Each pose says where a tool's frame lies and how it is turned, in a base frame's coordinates. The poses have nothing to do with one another.
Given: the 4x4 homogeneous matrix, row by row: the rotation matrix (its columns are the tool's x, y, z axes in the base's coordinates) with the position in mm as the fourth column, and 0 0 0 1 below. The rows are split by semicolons.
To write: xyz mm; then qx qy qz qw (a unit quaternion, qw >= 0). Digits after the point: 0 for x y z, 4 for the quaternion.
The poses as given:
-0.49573 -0.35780 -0.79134 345; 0.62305 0.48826 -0.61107 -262; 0.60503 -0.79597 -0.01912 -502; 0 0 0 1
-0.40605 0.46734 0.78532 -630; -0.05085 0.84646 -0.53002 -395; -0.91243 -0.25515 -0.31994 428; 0 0 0 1
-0.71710 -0.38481 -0.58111 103; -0.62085 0.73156 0.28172 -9; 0.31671 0.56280 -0.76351 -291; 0 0 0 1
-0.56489 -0.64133 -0.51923 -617; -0.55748 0.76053 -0.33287 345; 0.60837 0.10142 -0.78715 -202; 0 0 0 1
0.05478 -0.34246 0.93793 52; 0.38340 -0.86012 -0.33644 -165; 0.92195 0.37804 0.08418 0; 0 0 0 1
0.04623 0.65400 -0.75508 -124; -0.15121 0.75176 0.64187 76; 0.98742 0.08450 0.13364 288; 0 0 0 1
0.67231 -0.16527 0.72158 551; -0.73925 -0.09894 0.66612 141; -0.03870 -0.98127 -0.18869 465; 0 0 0 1
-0.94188 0.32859 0.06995 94; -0.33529 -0.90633 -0.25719 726; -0.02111 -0.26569 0.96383 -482; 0 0 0 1
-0.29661 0.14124 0.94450 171; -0.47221 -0.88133 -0.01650 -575; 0.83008 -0.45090 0.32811 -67; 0 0 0 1
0.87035 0.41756 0.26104 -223; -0.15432 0.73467 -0.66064 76; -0.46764 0.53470 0.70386 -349; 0 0 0 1
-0.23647 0.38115 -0.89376 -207; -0.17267 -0.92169 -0.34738 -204; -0.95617 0.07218 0.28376 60; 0 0 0 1
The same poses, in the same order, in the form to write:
345 -262 -502 -0.0937 -0.7077 0.4971 0.4933
-630 -395 428 0.1298 0.8019 -0.2448 0.5293
103 -9 -291 0.2806 -0.8961 -0.2356 0.2505
-617 345 -202 0.3398 -0.8821 0.0656 0.3196
52 -165 0 0.6765 0.0151 0.6873 0.2640
-124 76 288 -0.2005 -0.6269 -0.2897 0.6949
551 141 465 -0.7000 0.3230 -0.2439 0.5884
94 726 -482 -0.0125 0.1339 -0.9762 0.1700
171 -575 -67 -0.5605 0.1476 -0.7915 0.1938
-223 76 -349 0.3286 0.2003 -0.1572 0.9095
-207 -204 60 0.5919 0.0881 -0.7813 0.1772

